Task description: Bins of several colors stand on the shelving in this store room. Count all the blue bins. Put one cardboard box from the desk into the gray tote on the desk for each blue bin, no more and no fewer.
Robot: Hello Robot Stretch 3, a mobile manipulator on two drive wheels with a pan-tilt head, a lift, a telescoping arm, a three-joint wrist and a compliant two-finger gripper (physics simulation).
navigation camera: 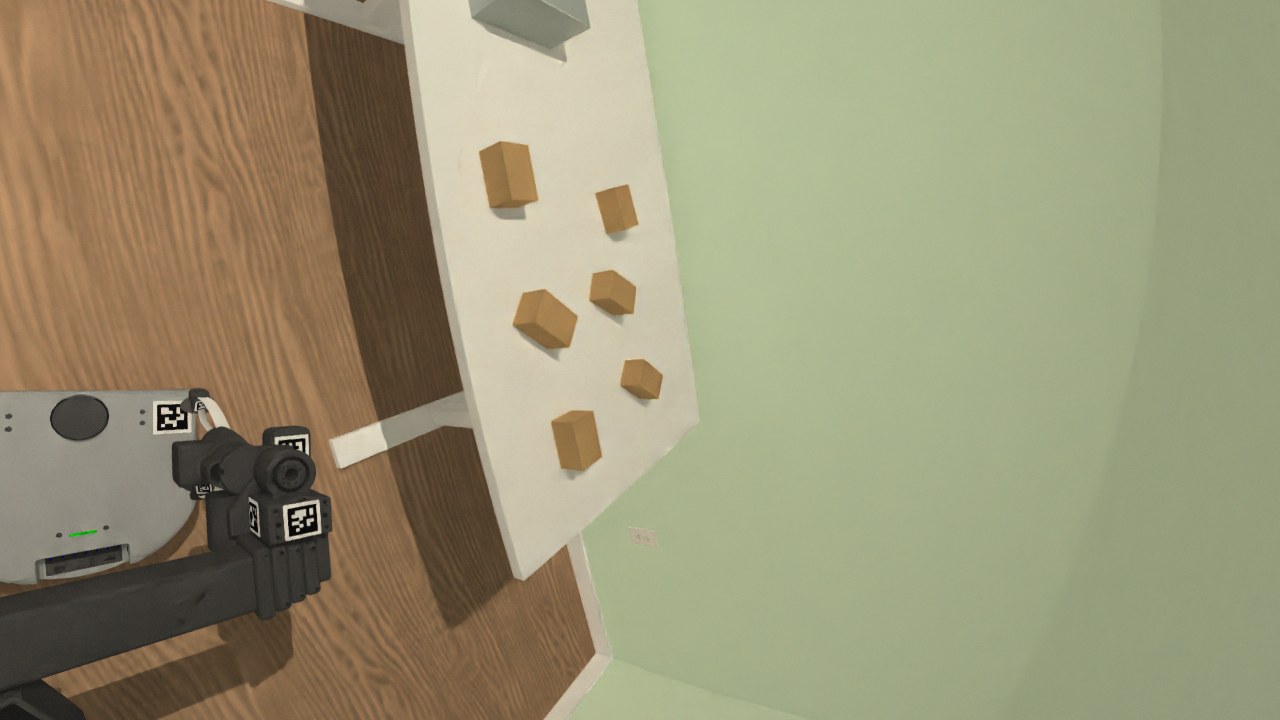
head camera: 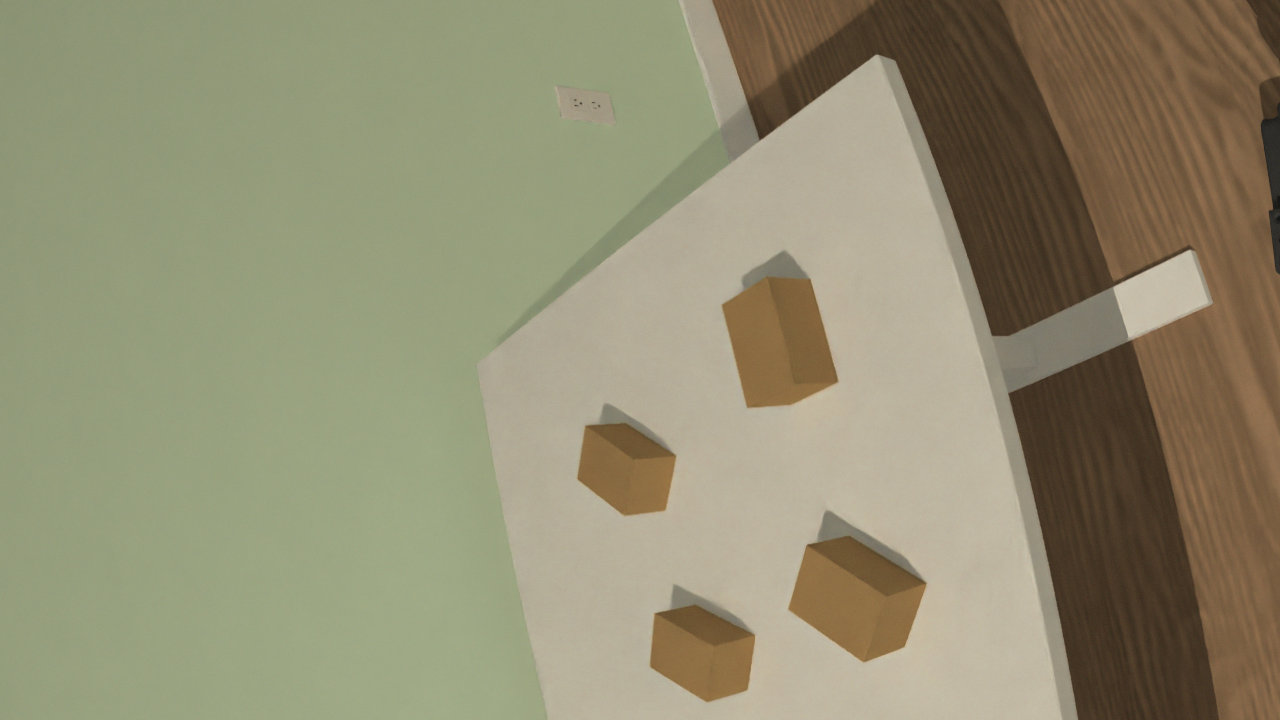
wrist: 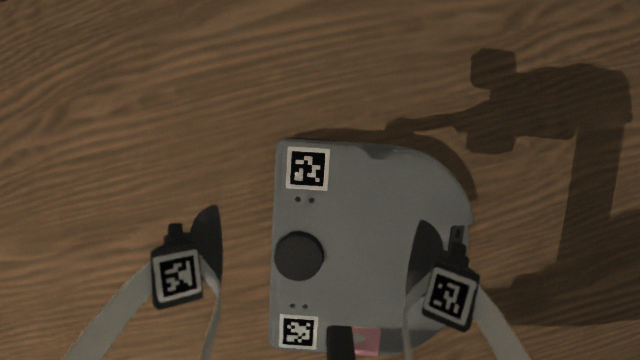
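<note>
Several brown cardboard boxes stand apart on the white desk. One box is nearest the desk's end; others are a small box, a larger box, a small box, a large box and a small box. The gray tote is cut off at the navigation view's top; its inside is hidden. My gripper is open and empty, away from the desk, above the robot base. Blue bins do not show in these views.
The robot base stands on the wooden floor. A white desk leg reaches out below the desk's long edge. A green wall runs along the desk's far side. My dark arm crosses the lower left.
</note>
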